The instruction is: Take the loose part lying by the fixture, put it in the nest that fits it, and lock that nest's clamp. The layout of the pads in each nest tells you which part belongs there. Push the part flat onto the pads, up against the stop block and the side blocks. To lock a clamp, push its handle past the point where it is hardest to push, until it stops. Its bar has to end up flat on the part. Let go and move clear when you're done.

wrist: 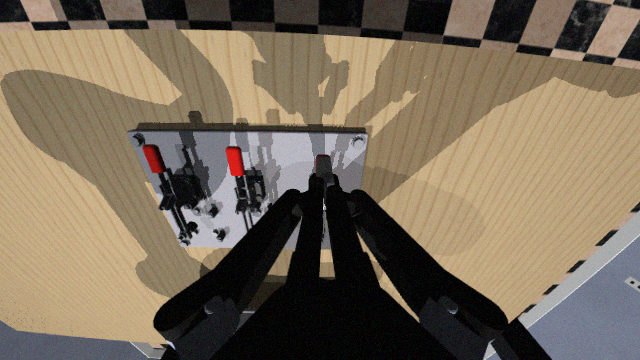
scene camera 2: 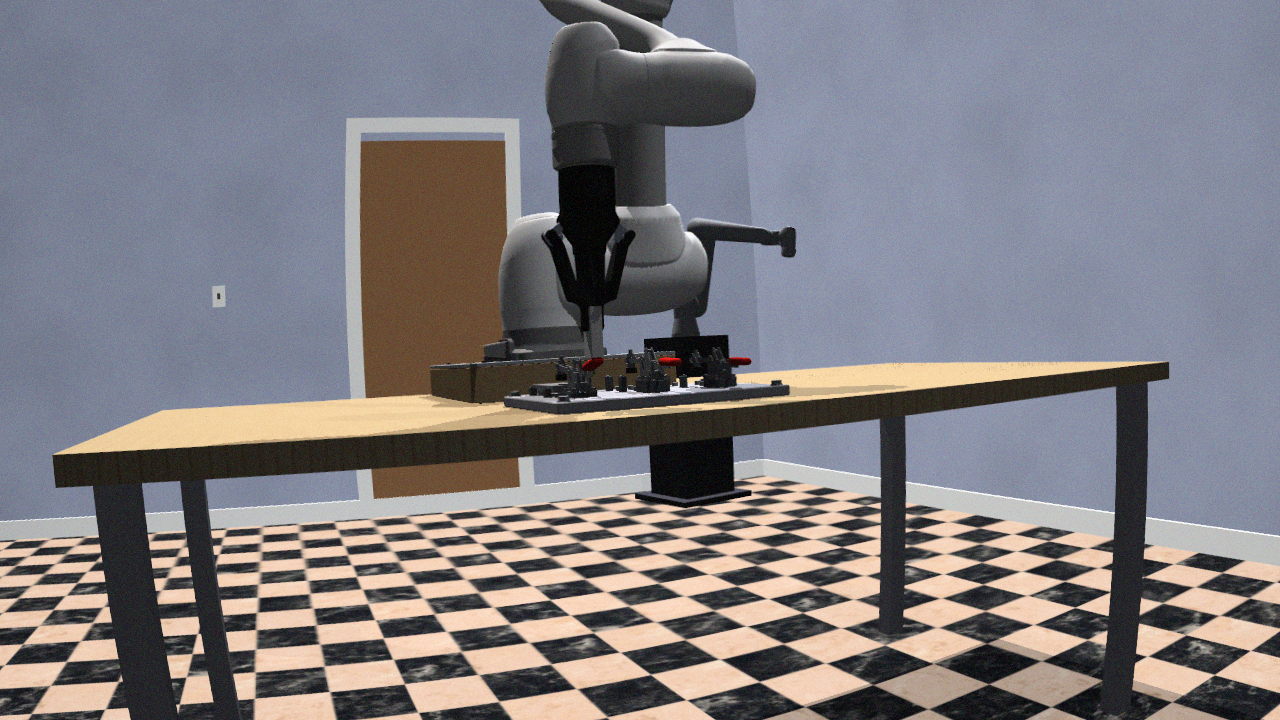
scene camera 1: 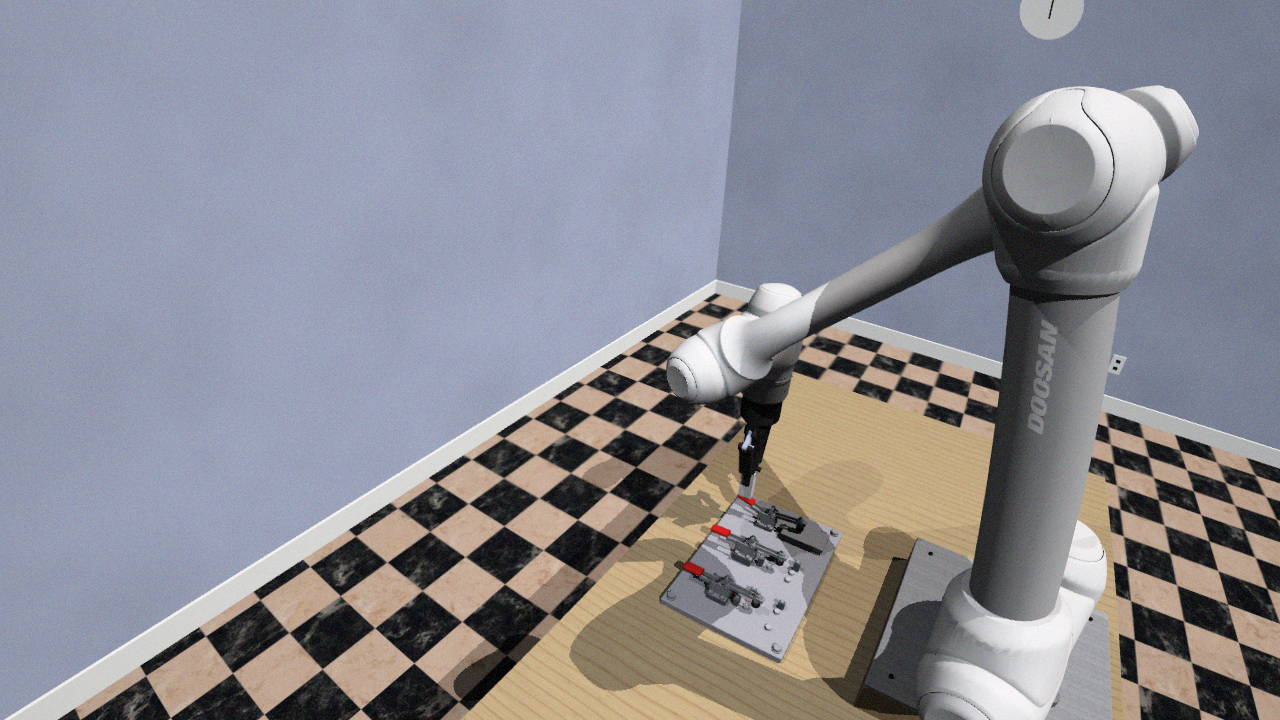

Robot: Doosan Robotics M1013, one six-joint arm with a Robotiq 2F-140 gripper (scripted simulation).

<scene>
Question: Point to a grey fixture plate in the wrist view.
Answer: At 286,159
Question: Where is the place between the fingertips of my gripper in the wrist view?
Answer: At 323,167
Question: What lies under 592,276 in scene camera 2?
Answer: My gripper.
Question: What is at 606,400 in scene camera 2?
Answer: A grey fixture plate.
</scene>
